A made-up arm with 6 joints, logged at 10 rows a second.
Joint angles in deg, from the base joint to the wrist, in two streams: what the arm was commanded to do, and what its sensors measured. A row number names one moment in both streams.
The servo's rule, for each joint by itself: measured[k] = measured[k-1] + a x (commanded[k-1-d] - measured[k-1]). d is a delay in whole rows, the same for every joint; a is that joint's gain. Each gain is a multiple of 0.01, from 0.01 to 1. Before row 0 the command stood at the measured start. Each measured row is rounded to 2 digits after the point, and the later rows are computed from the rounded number. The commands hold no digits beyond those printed.
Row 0, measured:
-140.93 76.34 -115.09 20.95 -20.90 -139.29
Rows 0 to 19, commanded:
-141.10 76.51 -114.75 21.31 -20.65 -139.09
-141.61 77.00 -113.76 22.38 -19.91 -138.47
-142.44 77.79 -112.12 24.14 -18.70 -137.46
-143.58 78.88 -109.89 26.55 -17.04 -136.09
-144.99 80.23 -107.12 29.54 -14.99 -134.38
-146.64 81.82 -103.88 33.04 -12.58 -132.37
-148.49 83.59 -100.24 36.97 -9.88 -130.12
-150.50 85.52 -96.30 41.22 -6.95 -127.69
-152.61 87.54 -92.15 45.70 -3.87 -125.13
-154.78 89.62 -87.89 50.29 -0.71 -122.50
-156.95 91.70 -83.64 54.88 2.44 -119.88
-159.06 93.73 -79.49 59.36 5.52 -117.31
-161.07 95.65 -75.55 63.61 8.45 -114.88
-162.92 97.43 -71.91 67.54 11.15 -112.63
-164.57 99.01 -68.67 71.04 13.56 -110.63
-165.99 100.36 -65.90 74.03 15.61 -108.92
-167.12 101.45 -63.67 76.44 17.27 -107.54
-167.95 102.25 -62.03 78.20 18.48 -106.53
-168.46 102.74 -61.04 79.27 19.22 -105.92
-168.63 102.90 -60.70 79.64 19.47 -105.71
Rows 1 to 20, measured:
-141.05 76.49 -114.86 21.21 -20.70 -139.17
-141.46 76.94 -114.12 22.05 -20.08 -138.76
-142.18 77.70 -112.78 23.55 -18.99 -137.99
-143.20 78.75 -110.84 25.71 -17.45 -136.87
-144.51 80.07 -108.35 28.47 -15.51 -135.40
-146.06 81.63 -105.36 31.76 -13.20 -133.61
-147.83 83.37 -101.93 35.51 -10.58 -131.55
-149.78 85.28 -98.16 39.62 -7.71 -129.27
-151.85 87.29 -94.13 44.00 -4.68 -126.83
-153.99 89.36 -89.95 48.53 -1.54 -124.28
-156.15 91.44 -85.72 53.10 1.60 -121.68
-158.27 93.48 -81.55 57.61 4.70 -119.10
-160.31 95.41 -77.53 61.93 7.66 -116.61
-162.22 97.21 -73.76 65.97 10.42 -114.26
-163.94 98.81 -70.35 69.62 12.90 -112.12
-165.44 100.19 -67.37 72.80 15.04 -110.23
-166.67 101.31 -64.89 75.42 16.80 -108.64
-167.60 102.15 -62.97 77.42 18.13 -107.40
-168.23 102.68 -61.68 78.75 18.99 -106.53
-168.52 102.88 -61.02 79.39 19.37 -106.05
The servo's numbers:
d 0
a 0.73 0.89 0.67 0.72 0.79 0.59

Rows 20 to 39, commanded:
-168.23 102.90 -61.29 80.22 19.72 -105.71
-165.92 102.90 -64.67 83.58 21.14 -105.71
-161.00 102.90 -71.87 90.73 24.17 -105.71
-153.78 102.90 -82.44 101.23 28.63 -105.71
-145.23 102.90 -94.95 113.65 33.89 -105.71
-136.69 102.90 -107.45 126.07 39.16 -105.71
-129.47 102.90 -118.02 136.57 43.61 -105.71
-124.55 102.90 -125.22 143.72 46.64 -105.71
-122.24 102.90 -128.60 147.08 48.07 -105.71
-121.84 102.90 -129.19 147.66 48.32 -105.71
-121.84 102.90 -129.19 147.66 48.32 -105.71
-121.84 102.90 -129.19 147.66 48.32 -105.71
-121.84 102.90 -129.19 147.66 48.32 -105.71
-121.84 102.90 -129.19 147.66 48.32 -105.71
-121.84 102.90 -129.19 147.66 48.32 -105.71
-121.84 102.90 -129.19 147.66 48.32 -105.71
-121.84 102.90 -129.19 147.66 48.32 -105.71
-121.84 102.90 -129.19 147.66 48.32 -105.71
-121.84 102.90 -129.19 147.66 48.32 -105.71
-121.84 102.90 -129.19 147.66 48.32 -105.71
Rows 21 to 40, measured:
-168.31 102.90 -61.20 79.99 19.65 -105.85
-166.57 102.90 -63.52 82.57 20.83 -105.77
-162.50 102.90 -69.11 88.45 23.47 -105.73
-156.13 102.90 -78.04 97.65 27.55 -105.72
-148.17 102.90 -89.37 109.17 32.56 -105.71
-139.79 102.90 -101.48 121.34 37.77 -105.71
-132.26 102.90 -112.56 132.31 42.38 -105.71
-126.63 102.90 -121.04 140.53 45.75 -105.71
-123.43 102.90 -126.11 145.25 47.58 -105.71
-122.27 102.90 -128.17 146.99 48.16 -105.71
-121.96 102.90 -128.85 147.47 48.29 -105.71
-121.87 102.90 -129.08 147.61 48.31 -105.71
-121.85 102.90 -129.15 147.65 48.32 -105.71
-121.84 102.90 -129.18 147.66 48.32 -105.71
-121.84 102.90 -129.19 147.66 48.32 -105.71
-121.84 102.90 -129.19 147.66 48.32 -105.71
-121.84 102.90 -129.19 147.66 48.32 -105.71
-121.84 102.90 -129.19 147.66 48.32 -105.71
-121.84 102.90 -129.19 147.66 48.32 -105.71
-121.84 102.90 -129.19 147.66 48.32 -105.71

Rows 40 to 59, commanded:
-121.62 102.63 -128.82 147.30 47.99 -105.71
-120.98 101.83 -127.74 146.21 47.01 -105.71
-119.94 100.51 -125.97 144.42 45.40 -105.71
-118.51 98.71 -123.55 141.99 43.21 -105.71
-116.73 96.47 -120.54 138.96 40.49 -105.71
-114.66 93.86 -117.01 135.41 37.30 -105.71
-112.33 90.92 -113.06 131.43 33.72 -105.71
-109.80 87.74 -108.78 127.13 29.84 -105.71
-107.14 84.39 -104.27 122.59 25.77 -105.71
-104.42 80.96 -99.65 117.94 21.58 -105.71
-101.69 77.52 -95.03 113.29 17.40 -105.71
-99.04 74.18 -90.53 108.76 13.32 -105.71
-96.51 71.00 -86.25 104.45 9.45 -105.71
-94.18 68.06 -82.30 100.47 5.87 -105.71
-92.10 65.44 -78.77 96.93 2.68 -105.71
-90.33 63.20 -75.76 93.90 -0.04 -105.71
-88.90 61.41 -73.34 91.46 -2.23 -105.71
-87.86 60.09 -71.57 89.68 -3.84 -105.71
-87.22 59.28 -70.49 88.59 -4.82 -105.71
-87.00 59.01 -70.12 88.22 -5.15 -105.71
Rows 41 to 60, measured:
-121.68 102.66 -128.94 147.40 48.06 -105.71
-121.17 101.92 -128.14 146.54 47.23 -105.71
-120.27 100.67 -126.69 145.01 45.78 -105.71
-118.99 98.93 -124.59 142.84 43.75 -105.71
-117.34 96.74 -121.88 140.05 41.17 -105.71
-115.38 94.18 -118.62 136.71 38.11 -105.71
-113.15 91.28 -114.89 132.91 34.64 -105.71
-110.70 88.13 -110.80 128.75 30.85 -105.71
-108.10 84.80 -106.42 124.31 26.84 -105.71
-105.41 81.38 -101.88 119.72 22.68 -105.71
-102.69 77.94 -97.29 115.09 18.51 -105.71
-100.03 74.59 -92.76 110.53 14.41 -105.71
-97.46 71.39 -88.40 106.15 10.49 -105.71
-95.07 68.43 -84.31 102.06 6.84 -105.71
-92.90 65.77 -80.60 98.37 3.55 -105.71
-91.02 63.48 -77.36 95.15 0.71 -105.71
-89.47 61.64 -74.67 92.49 -1.61 -105.71
-88.29 60.26 -72.59 90.47 -3.37 -105.71
-87.51 59.39 -71.18 89.12 -4.52 -105.71
-87.14 59.05 -70.47 88.47 -5.02 -105.71

